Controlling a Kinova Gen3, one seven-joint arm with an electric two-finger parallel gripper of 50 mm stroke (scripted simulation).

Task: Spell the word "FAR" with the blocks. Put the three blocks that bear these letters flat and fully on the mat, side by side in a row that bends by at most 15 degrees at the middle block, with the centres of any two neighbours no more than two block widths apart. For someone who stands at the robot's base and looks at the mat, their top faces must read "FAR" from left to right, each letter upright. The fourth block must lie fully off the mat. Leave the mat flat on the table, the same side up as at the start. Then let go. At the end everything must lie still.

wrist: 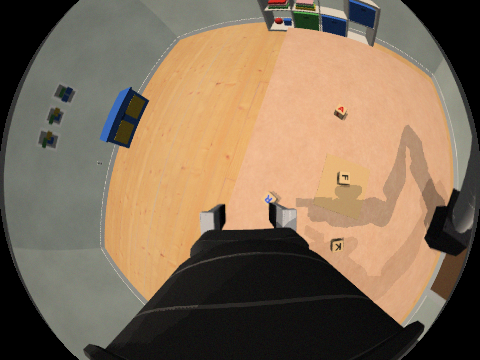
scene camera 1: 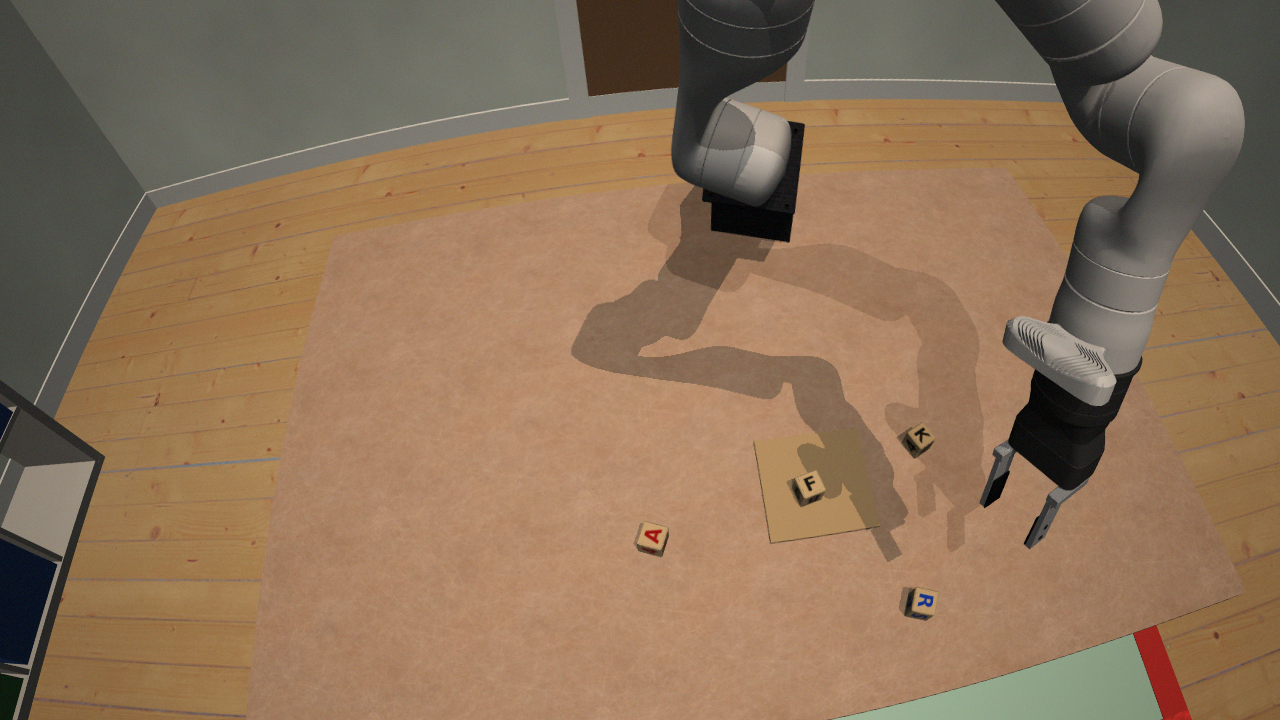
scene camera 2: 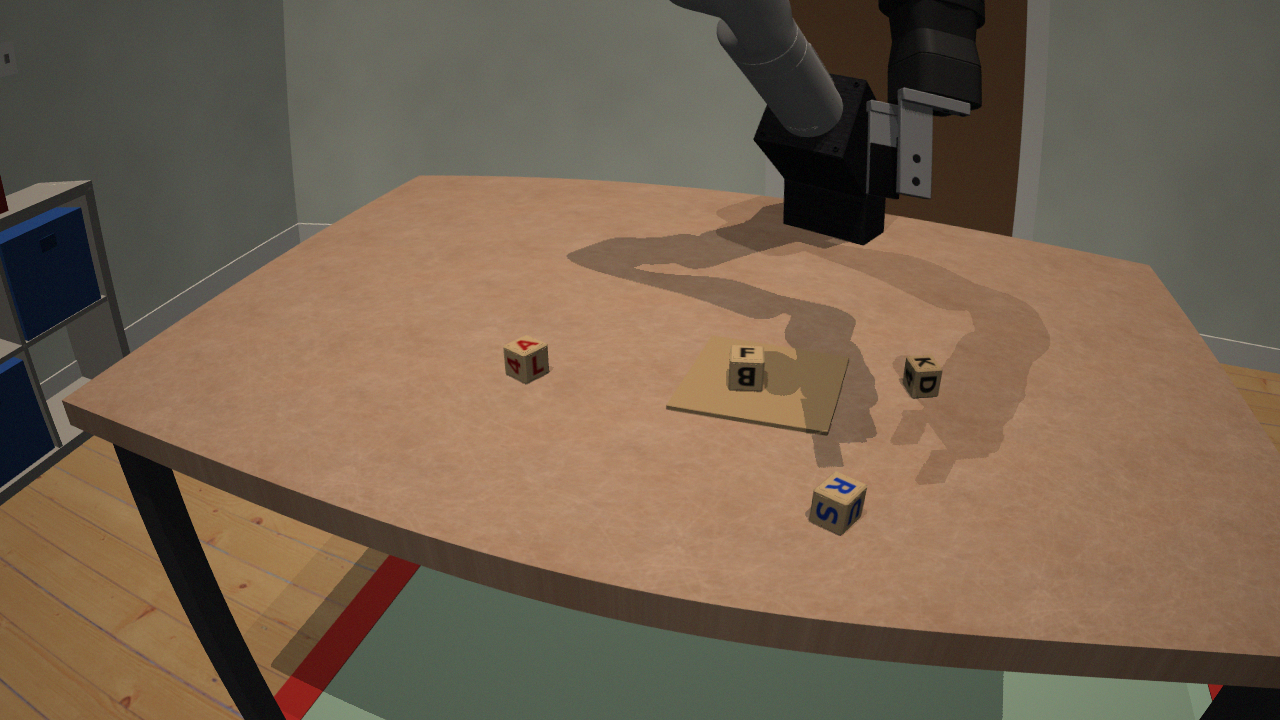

Scene:
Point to an R block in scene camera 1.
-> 921, 604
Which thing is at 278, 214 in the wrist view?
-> The gripper.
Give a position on a K block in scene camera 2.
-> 922, 375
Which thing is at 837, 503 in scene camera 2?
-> An R block.

